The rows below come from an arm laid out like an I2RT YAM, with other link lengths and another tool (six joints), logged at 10 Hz.
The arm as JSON. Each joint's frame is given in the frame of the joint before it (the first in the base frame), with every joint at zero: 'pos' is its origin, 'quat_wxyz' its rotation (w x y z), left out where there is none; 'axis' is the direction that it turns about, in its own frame. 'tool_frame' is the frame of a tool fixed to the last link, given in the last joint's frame.
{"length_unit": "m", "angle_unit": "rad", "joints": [
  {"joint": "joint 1", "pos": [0.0, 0.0, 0.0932], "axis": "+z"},
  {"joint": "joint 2", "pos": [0.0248, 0.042, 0.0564], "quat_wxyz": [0.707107, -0.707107, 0.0, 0.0], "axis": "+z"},
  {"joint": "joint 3", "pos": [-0.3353, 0.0, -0.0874], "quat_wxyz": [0.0, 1.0, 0.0, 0.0], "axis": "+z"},
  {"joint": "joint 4", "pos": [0.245, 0.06, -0.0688], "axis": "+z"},
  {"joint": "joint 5", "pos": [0.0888, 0.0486, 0.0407], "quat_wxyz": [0.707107, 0.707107, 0.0, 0.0], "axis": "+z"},
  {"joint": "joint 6", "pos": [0.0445, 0.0, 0.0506], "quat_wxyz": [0.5, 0.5, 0.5, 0.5], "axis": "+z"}
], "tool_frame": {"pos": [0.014, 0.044, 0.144], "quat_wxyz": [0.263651, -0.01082, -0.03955, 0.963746]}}
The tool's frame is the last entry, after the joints.
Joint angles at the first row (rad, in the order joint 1, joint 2, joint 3, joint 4, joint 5, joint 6):
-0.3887 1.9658 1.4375 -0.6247 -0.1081 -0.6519
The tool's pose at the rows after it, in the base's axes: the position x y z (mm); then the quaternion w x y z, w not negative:
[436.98 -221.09 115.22 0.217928 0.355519 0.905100 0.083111]
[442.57 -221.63 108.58 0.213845 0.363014 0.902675 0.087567]
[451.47 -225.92 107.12 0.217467 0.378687 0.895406 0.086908]
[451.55 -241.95 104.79 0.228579 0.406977 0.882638 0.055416]
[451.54 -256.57 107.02 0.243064 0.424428 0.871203 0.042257]
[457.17 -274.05 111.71 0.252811 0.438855 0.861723 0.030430]
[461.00 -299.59 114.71 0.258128 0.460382 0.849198 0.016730]
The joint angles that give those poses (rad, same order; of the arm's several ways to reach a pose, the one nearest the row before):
-0.3927 1.9906 1.4598 -0.6305 -0.0944 -0.6468
-0.3925 2.0189 1.4811 -0.6316 -0.1002 -0.6302
-0.3925 2.0467 1.5187 -0.6337 -0.0924 -0.5959
-0.3971 2.0617 1.5226 -0.6038 -0.0198 -0.5500
-0.4142 2.0639 1.5233 -0.5753 0.0082 -0.5293
-0.4327 2.0894 1.5760 -0.5846 0.0311 -0.5170
-0.4652 2.1335 1.6577 -0.6136 0.0541 -0.5032

